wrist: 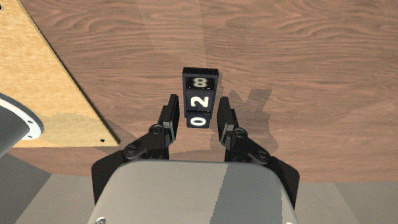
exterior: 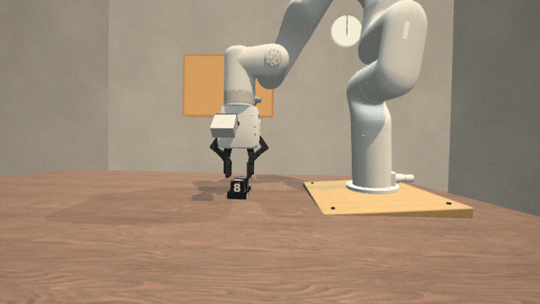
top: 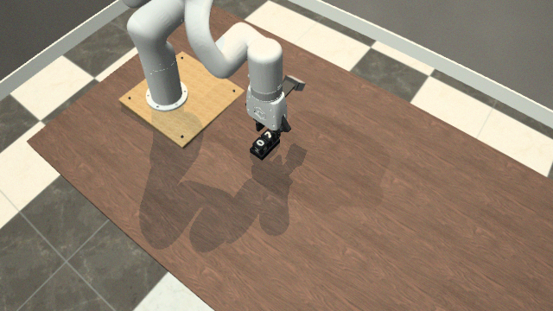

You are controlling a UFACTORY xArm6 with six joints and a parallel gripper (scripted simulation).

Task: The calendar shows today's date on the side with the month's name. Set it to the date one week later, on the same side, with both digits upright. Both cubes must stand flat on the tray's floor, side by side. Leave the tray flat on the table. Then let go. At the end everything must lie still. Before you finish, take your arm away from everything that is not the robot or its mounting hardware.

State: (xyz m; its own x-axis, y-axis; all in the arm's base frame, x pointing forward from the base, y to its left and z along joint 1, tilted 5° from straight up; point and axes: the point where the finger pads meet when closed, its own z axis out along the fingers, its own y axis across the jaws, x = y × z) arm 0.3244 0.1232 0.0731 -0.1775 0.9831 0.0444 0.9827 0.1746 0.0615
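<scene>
The black cube is 4 cm below my hand, 3 cm to the right of it and 1 cm ahead of it. Round my hand: black tray 6 cm below, 2 cm to the right.
</scene>
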